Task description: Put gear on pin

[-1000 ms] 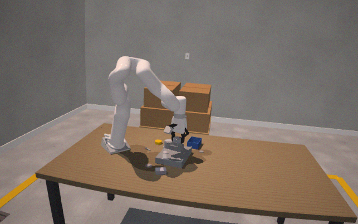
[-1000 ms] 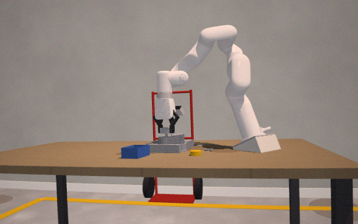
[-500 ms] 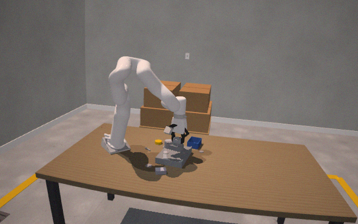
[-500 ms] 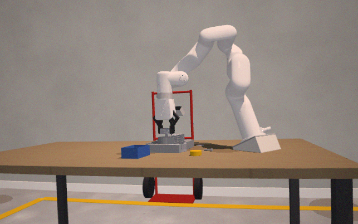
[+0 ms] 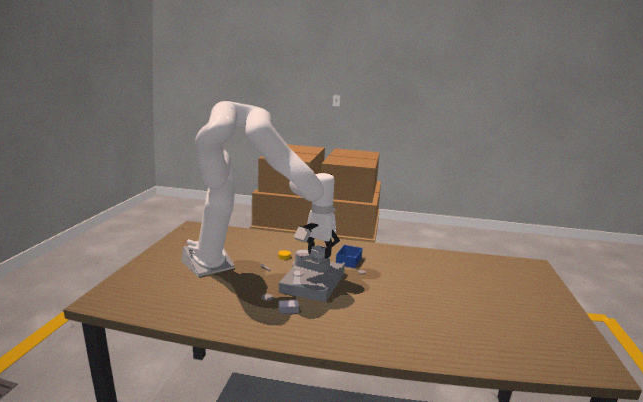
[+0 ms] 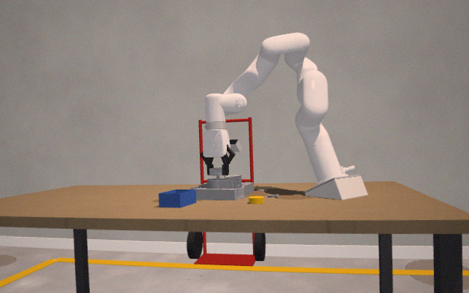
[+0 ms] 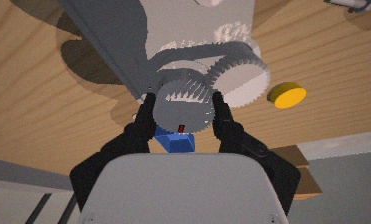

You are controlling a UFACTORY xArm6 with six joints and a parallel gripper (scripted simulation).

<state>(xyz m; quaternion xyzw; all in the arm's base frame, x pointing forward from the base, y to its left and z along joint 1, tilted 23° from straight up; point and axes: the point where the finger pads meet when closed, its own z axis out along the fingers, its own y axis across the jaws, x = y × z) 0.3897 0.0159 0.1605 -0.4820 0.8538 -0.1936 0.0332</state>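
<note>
The toothed gear is right at my hand. Also, from my hand: yellow disc (130 mm behind, 160 mm to the left, 90 mm below); then blue bin (130 mm ahead, 150 mm to the left, 90 mm below); then bolt (210 mm behind, 50 mm to the left, 90 mm below).
</note>
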